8 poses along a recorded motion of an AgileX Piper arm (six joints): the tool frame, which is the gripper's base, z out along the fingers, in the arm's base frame.
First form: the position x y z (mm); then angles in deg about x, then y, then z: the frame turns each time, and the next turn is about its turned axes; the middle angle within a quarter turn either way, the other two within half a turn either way.
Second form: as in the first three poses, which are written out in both.
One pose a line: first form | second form
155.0, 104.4, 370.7, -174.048, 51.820, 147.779 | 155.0, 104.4, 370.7, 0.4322, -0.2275, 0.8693, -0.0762
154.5, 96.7, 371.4, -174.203, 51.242, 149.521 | 154.5, 96.7, 371.4, 0.4287, -0.2156, 0.8746, -0.0695
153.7, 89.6, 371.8, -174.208, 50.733, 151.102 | 153.7, 89.6, 371.8, 0.4257, -0.2042, 0.8793, -0.0626
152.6, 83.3, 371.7, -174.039, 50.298, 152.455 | 152.6, 83.3, 371.7, 0.4234, -0.1937, 0.8833, -0.0553
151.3, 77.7, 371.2, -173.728, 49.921, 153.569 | 151.3, 77.7, 371.2, 0.4215, -0.1845, 0.8865, -0.0480
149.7, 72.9, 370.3, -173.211, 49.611, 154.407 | 149.7, 72.9, 370.3, 0.4203, -0.1765, 0.8891, -0.0403
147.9, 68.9, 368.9, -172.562, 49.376, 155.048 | 147.9, 68.9, 368.9, 0.4197, -0.1694, 0.8911, -0.0325
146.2, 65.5, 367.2, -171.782, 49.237, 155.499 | 146.2, 65.5, 367.2, 0.4199, -0.1632, 0.8925, -0.0245
